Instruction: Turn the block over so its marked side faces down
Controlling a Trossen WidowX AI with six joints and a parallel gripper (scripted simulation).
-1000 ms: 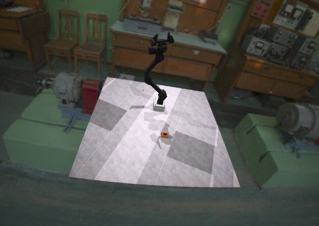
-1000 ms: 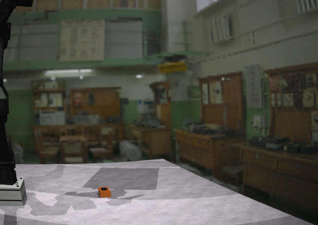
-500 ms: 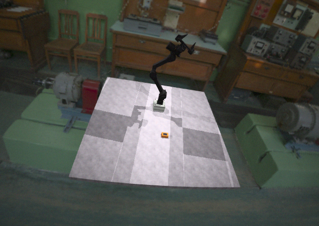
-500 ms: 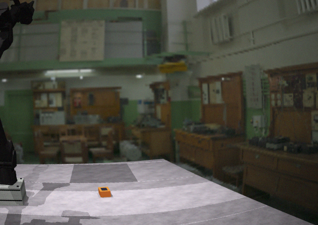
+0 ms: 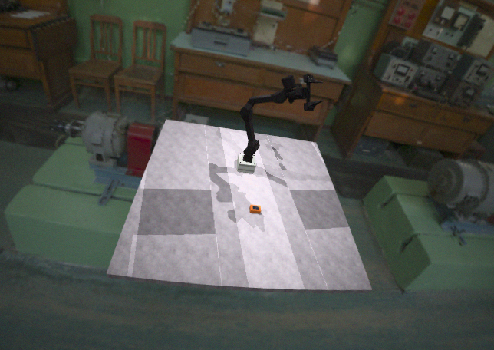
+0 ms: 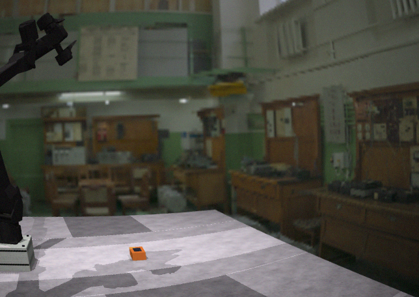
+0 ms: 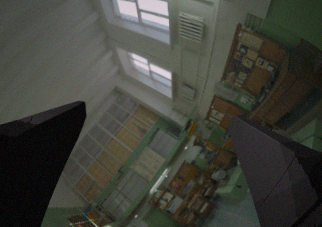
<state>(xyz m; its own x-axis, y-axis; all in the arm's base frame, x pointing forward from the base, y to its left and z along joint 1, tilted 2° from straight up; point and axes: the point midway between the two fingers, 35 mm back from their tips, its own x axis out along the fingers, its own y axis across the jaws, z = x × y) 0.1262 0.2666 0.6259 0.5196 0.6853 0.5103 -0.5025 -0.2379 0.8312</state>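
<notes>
Now: the orange block 700 mm below my gripper tip, 220 mm ahead of it and 160 mm to the right of it.
</notes>
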